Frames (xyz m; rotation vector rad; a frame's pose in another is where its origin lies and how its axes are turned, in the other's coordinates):
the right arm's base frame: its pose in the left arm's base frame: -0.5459 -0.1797 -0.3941 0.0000 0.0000 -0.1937
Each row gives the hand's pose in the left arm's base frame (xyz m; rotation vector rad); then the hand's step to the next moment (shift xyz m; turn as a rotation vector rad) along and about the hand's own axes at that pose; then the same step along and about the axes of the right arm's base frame.
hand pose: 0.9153 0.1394 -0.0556 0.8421 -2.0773 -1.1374
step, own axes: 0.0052 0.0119 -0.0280 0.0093 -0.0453 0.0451
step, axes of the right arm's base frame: 0.0174 -0.0092 0.0238 -0.0278 -0.0104 -0.0574
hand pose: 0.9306 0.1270 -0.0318 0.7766 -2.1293 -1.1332
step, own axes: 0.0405 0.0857 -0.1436 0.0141 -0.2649 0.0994
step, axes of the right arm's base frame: 0.0710 -0.0499 0.1486 -0.0087 -0.0860 -0.2698
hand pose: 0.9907 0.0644 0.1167 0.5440 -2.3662 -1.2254
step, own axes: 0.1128 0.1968 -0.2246 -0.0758 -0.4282 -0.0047
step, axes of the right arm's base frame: 0.0152 -0.1020 0.3021 0.1641 -0.1646 -0.3676
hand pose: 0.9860 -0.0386 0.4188 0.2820 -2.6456 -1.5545
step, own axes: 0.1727 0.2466 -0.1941 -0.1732 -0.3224 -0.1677
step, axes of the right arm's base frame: -0.1538 -0.1139 0.3028 0.2815 -0.2146 -0.1916
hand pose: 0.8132 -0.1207 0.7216 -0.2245 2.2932 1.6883
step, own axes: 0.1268 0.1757 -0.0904 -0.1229 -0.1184 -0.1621
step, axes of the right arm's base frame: -0.1746 -0.0621 0.1442 0.1641 -0.1670 -0.0239
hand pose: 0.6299 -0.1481 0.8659 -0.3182 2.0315 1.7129
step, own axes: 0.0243 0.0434 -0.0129 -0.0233 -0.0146 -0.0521
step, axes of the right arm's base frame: -0.0424 -0.0095 0.0274 0.0272 -0.0520 0.0048
